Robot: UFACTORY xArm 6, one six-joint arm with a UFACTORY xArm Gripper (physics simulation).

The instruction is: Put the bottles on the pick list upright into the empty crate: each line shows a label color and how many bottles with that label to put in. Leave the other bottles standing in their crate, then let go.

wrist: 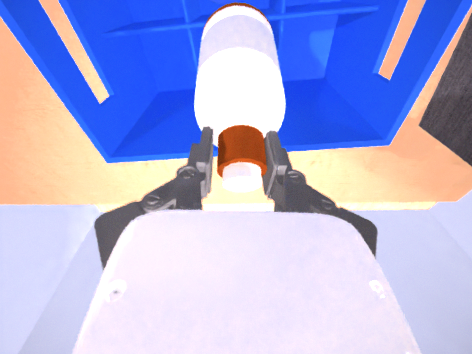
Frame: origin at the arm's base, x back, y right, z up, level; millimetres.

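Where they show: gripper, fingertip midpoint: [238, 144].
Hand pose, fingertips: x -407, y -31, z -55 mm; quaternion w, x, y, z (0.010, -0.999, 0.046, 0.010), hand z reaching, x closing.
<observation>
Each offset is from my fingertips to the top centre of the thing. "spot": to the spot under its first point. Level surfaces: height alone.
A bottle @(dx +2, dy +18, dz +40 mm) [240, 90] with an orange-brown neck, a white cap and a brown rim at its far end shows at the upper middle. Its wrap looks white and pale lavender, so washed out that I cannot tell the label color. My gripper [238, 144] is shut on the bottle at its neck, with a thin gap beside the left finger. The bottle reaches over a blue crate @(spot: dx +121, dy -13, dz -78 mm) [345, 112] with divider walls. I cannot tell whether its base touches the crate floor. The pick list does not show.
The blue crate has long slots in both side walls. It stands on a light wooden surface @(dz -198 mm) [45, 165]. A dark grey patch [452, 100] lies at the right edge. Pale bluish surfaces show below the wood's near edge.
</observation>
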